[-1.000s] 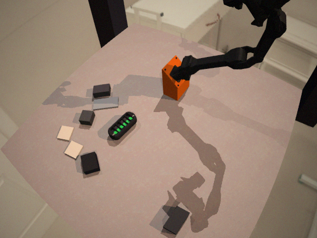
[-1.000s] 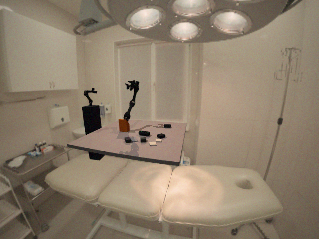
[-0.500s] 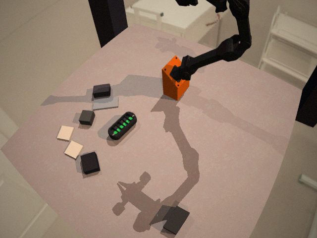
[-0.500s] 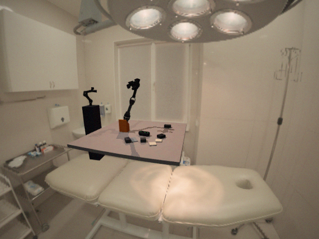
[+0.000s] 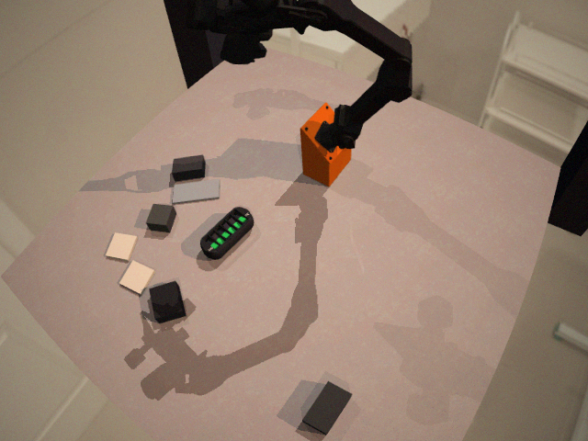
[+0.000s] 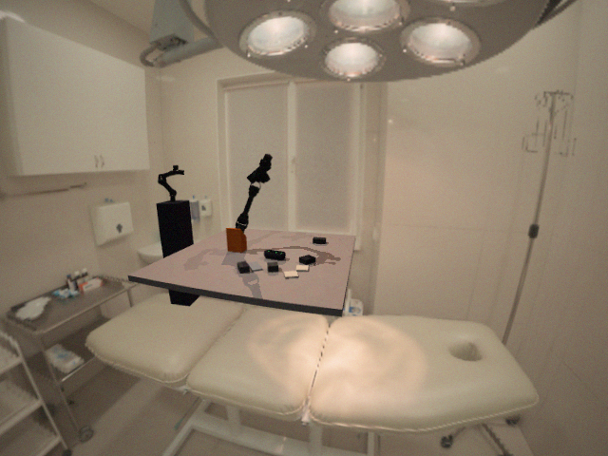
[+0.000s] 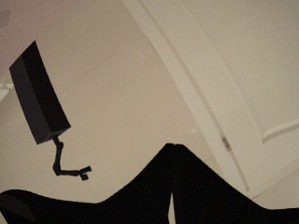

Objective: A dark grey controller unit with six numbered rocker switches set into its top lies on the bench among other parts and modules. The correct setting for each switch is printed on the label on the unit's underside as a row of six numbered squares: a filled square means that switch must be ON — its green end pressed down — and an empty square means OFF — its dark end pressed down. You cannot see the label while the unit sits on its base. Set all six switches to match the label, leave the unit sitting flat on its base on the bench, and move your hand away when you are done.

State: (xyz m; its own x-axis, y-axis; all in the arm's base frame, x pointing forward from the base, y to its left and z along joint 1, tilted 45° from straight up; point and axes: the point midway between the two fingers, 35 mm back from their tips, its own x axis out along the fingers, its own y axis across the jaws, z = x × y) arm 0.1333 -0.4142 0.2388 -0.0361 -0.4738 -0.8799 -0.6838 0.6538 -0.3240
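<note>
Now: the grey plate 560 mm below my gripper tip, 150 mm to the right of it and 20 mm ahead of it. The rest, counted from my gripper tip: small dark cube 540 mm below, 180 mm to the right, 150 mm ahead.
</note>
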